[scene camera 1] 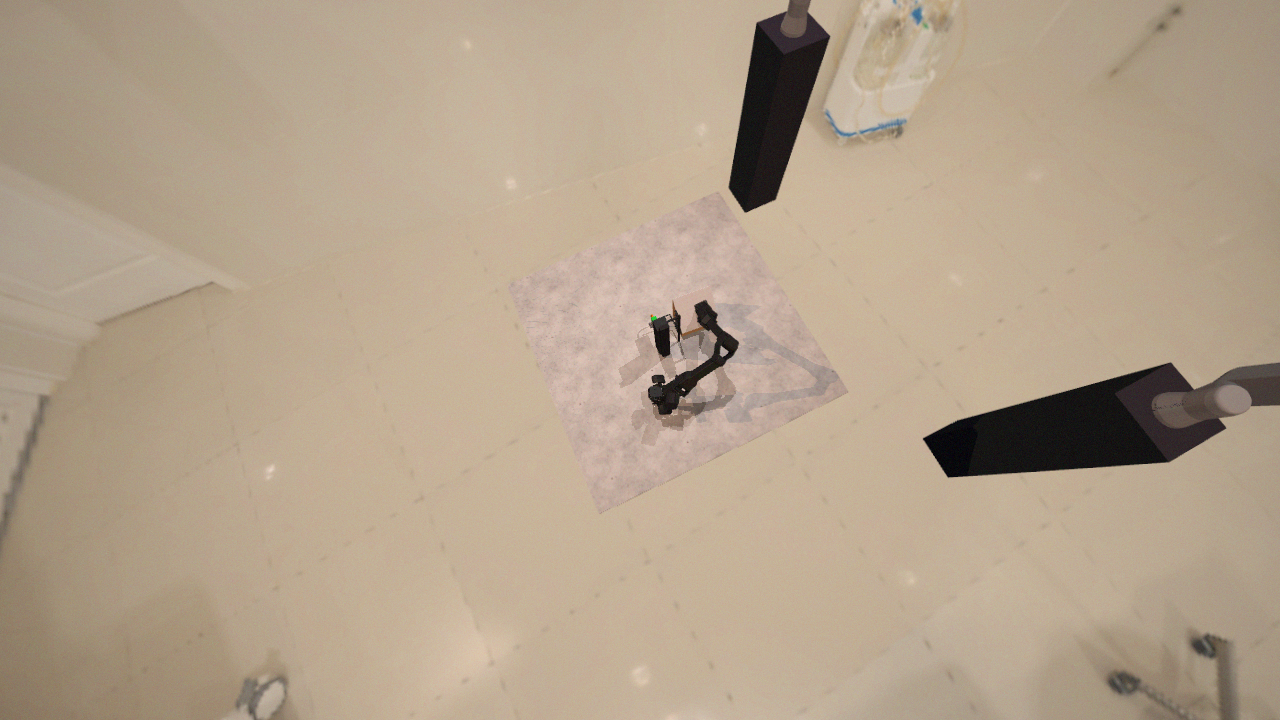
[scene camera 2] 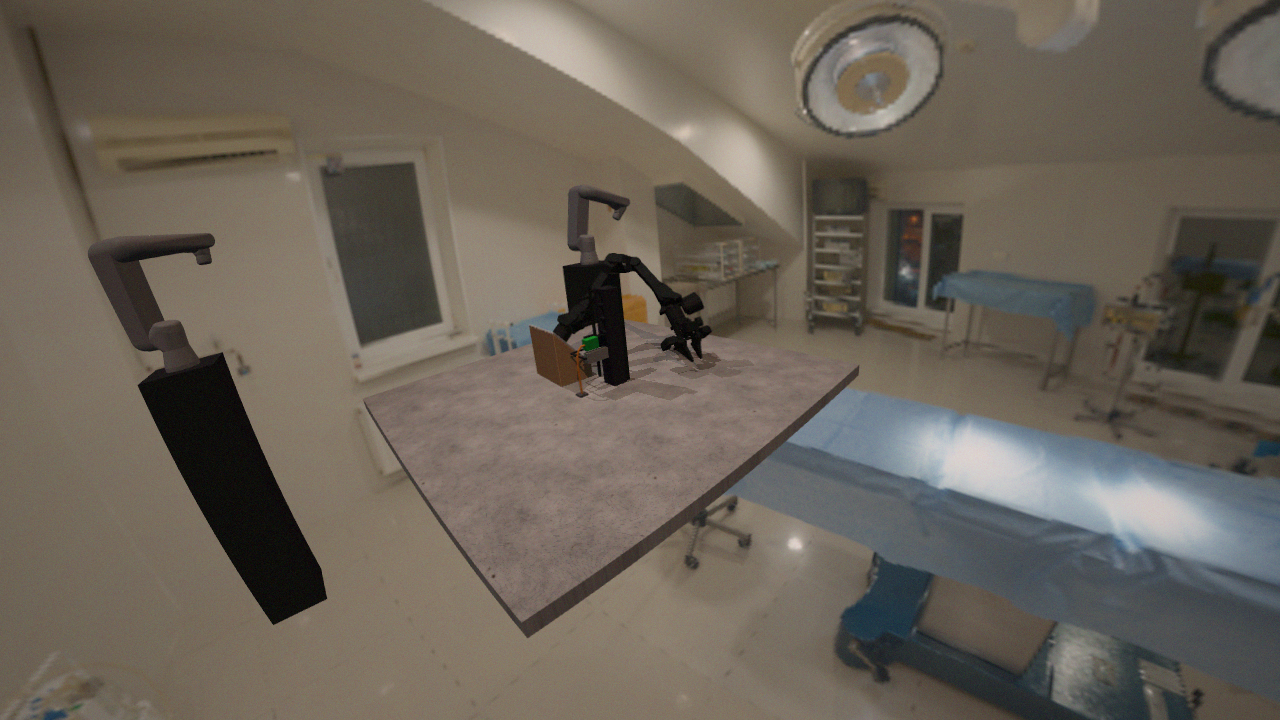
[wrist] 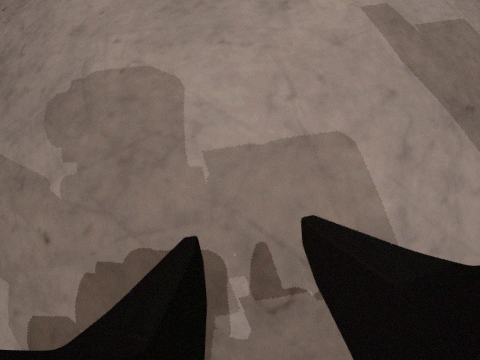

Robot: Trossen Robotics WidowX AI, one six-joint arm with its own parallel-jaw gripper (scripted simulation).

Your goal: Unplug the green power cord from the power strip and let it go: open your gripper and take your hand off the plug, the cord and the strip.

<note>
In view: my gripper [scene camera 2: 697, 360].
My gripper is seen too in the wrist view [wrist: 251, 240].
</note>
